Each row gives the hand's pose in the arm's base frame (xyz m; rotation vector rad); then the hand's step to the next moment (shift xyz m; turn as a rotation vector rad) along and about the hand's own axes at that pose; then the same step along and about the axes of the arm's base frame.
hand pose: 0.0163 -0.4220 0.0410 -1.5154 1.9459 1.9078
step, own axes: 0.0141 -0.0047 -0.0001 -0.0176 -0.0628 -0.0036
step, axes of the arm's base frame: -0.0045 -0.0074 -0.0121 0.0504 0.0215 -0.0356
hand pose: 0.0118 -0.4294 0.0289 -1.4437 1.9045 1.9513
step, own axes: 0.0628 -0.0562 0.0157 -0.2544 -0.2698 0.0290
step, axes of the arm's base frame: -0.0095 -0.0080 -0.0848 0.2919 0.2251 -0.0499
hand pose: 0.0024 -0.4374 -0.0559 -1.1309 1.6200 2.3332
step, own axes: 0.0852 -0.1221 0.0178 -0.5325 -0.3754 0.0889
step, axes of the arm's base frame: -0.0152 0.0403 -0.1436 0.5100 0.4123 0.0473
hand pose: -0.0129 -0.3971 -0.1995 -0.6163 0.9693 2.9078
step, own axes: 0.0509 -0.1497 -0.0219 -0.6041 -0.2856 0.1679
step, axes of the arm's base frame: -0.0186 0.1027 -0.1208 0.5352 0.3933 0.1831
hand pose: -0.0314 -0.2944 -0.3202 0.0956 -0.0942 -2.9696
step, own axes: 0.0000 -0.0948 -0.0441 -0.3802 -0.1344 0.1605
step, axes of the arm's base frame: -0.0127 0.0907 -0.0504 0.3406 0.2061 0.1729
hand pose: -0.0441 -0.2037 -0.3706 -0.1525 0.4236 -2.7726
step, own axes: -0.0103 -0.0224 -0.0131 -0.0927 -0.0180 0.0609
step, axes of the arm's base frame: 0.0008 0.0272 -0.0061 0.0909 0.0310 0.0583
